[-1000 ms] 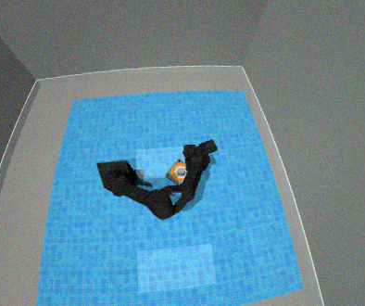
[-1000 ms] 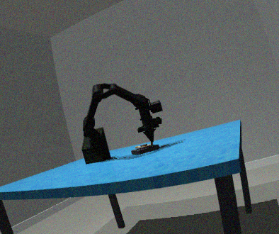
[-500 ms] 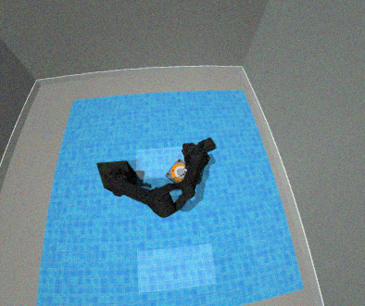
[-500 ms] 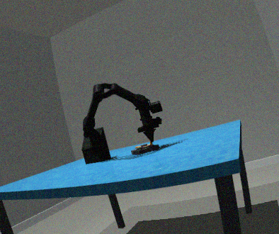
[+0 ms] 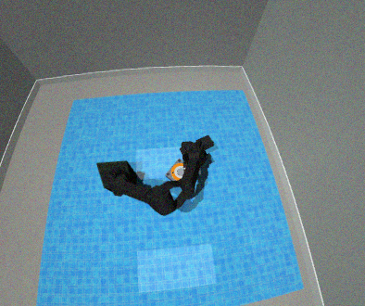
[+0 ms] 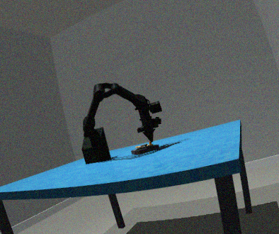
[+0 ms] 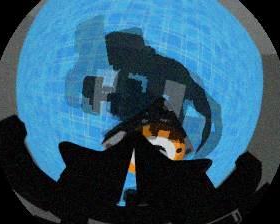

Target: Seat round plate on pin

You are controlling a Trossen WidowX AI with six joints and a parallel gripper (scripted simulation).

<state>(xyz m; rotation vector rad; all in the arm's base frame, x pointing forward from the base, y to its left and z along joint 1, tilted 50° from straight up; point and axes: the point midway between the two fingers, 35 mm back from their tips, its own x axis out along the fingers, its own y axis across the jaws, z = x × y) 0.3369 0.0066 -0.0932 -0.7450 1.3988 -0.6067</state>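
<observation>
My gripper tip is now 4 cm to the left of the square base, 4 cm past it and 2 cm above it.
</observation>
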